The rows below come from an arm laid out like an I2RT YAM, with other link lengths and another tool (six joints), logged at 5 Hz.
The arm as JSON. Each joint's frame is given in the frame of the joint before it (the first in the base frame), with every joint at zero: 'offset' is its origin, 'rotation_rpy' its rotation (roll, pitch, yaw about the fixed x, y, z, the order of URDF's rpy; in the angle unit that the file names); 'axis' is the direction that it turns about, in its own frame. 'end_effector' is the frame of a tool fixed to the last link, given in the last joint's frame.
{
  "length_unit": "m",
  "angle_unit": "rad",
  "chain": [
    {
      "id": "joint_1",
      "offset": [
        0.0,
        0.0,
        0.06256
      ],
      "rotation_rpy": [
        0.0,
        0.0,
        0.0
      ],
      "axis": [
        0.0,
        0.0,
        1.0
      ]
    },
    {
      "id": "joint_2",
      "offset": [
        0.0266,
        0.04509,
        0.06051
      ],
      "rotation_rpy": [
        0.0,
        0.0,
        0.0
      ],
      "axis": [
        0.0,
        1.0,
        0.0
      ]
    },
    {
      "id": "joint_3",
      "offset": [
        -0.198,
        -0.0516,
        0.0
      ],
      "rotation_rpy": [
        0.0,
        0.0,
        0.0
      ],
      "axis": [
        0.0,
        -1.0,
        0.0
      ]
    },
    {
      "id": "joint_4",
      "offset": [
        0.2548,
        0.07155,
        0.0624
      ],
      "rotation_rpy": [
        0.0,
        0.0,
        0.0
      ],
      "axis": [
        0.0,
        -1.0,
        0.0
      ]
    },
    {
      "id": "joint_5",
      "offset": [
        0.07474,
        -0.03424,
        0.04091
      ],
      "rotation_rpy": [
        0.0,
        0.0,
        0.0
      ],
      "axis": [
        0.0,
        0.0,
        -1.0
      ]
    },
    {
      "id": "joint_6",
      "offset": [
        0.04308,
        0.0,
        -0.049
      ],
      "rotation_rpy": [
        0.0,
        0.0,
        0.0
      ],
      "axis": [
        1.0,
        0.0,
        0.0
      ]
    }
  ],
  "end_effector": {
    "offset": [
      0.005,
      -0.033,
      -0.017
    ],
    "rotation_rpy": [
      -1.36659,
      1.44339,
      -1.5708
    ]
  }
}
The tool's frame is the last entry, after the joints.
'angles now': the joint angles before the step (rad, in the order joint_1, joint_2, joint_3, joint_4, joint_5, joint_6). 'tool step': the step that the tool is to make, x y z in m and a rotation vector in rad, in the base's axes. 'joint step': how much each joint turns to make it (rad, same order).
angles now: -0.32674, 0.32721, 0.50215, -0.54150, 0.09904, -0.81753
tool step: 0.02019, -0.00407, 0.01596, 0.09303, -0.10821, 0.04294
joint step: 0.00000, 0.14203, 0.08774, 0.12102, -0.08081, 0.10216
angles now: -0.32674, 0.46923, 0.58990, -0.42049, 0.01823, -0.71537
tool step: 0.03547, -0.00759, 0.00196, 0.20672, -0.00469, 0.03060
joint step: 0.00314, 0.26065, 0.15384, 0.04978, -0.08988, 0.17796
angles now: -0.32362, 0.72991, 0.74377, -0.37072, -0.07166, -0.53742
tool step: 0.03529, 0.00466, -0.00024, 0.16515, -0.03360, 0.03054
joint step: 0.04744, 0.19742, 0.11827, 0.07769, -0.04307, 0.16366
